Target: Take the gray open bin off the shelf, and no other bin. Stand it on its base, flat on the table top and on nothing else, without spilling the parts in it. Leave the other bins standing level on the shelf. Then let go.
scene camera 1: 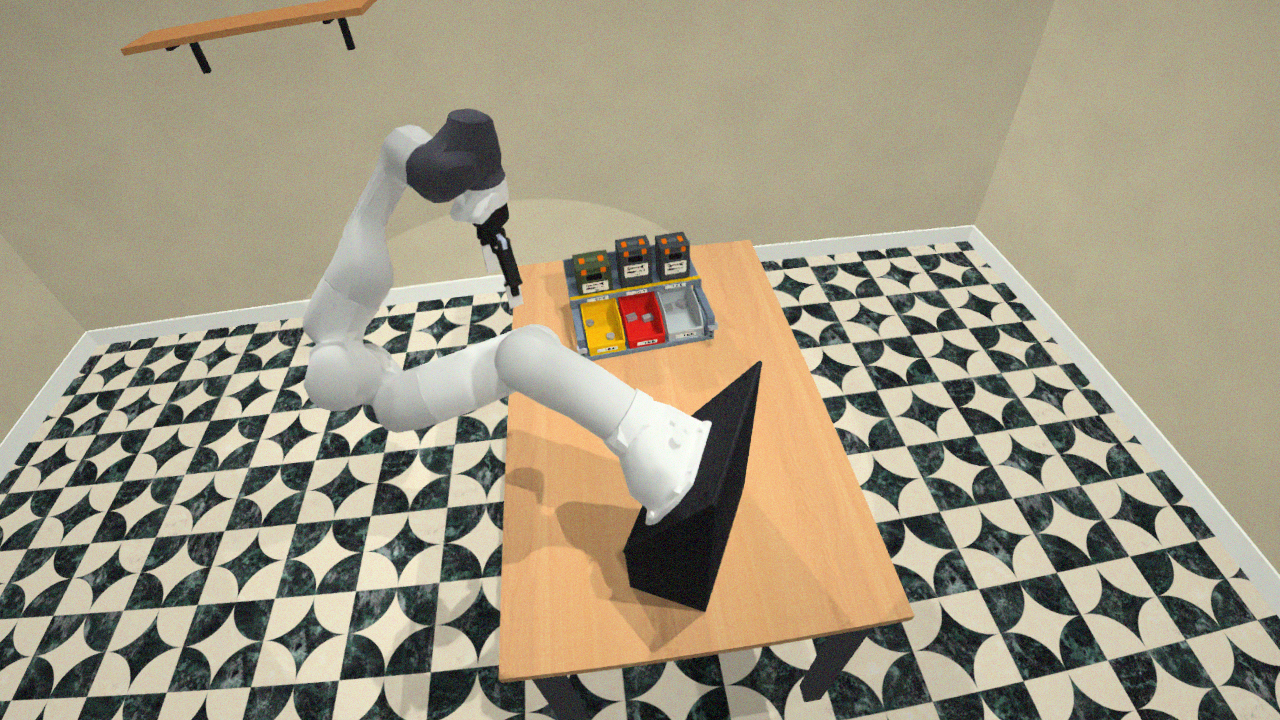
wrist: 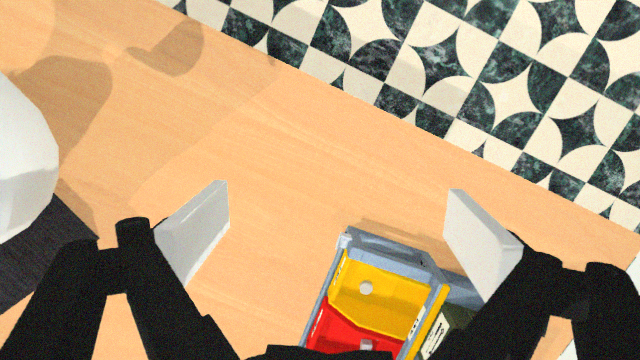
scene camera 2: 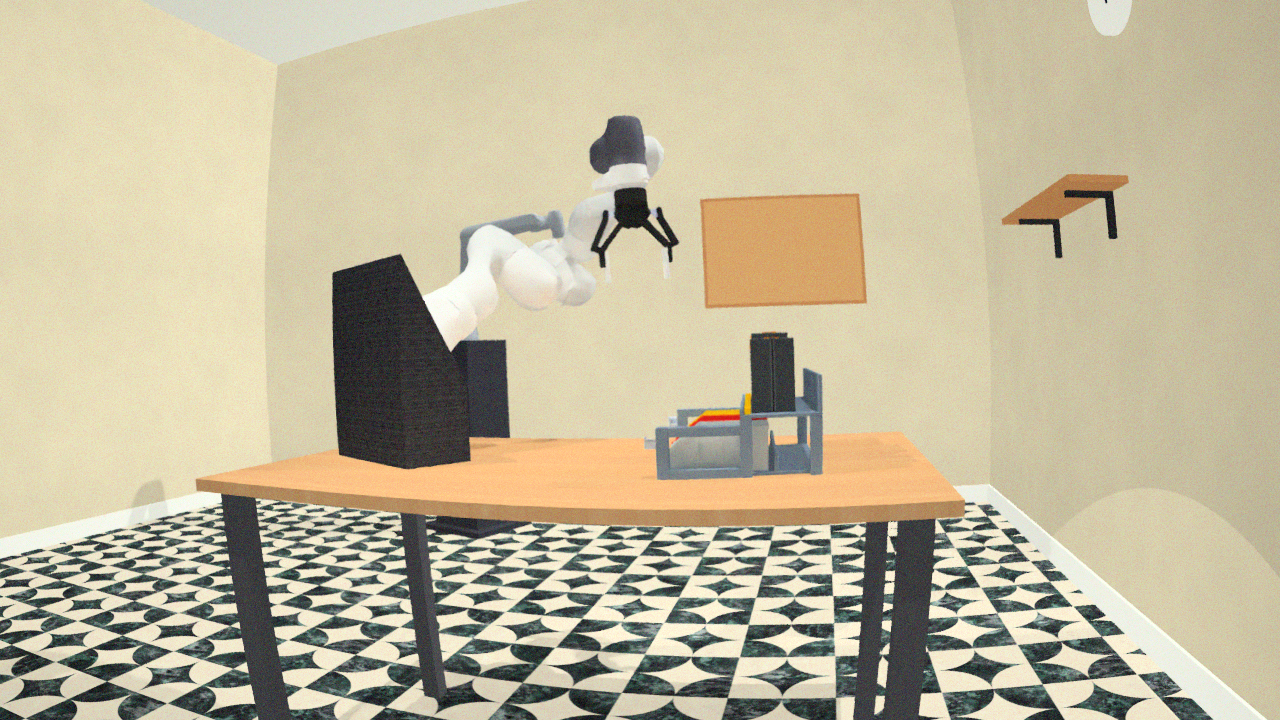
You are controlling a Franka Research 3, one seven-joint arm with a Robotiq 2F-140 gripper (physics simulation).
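Observation:
The gray open bin (scene camera 1: 682, 313) (scene camera 2: 716, 453) stands on the lower level of the blue-gray shelf (scene camera 1: 707, 308) (scene camera 2: 702, 473) (wrist: 382, 242), at the right end of the row in scene camera 1, with small gray parts in it. The red bin (scene camera 1: 641, 319) (wrist: 340, 332) is beside it, and the yellow bin (scene camera 1: 602, 325) (wrist: 382, 295) is at the left end; both hold small parts. The gray bin does not show in the wrist view. My gripper (scene camera 2: 636, 275) (wrist: 335, 208) is open and empty, high above the table and off to the yellow bin's side of the shelf.
Three dark boxes with orange marks (scene camera 1: 591, 272) (scene camera 1: 633, 260) (scene camera 1: 672, 256) stand on the shelf's upper level, behind the open bins. The arm's black wedge mount (scene camera 1: 716, 510) (scene camera 2: 393, 376) stands on the wooden table (scene camera 1: 572, 617) (scene camera 2: 572, 488). A wall shelf (scene camera 1: 250, 26) (scene camera 2: 1069, 197) hangs farther off.

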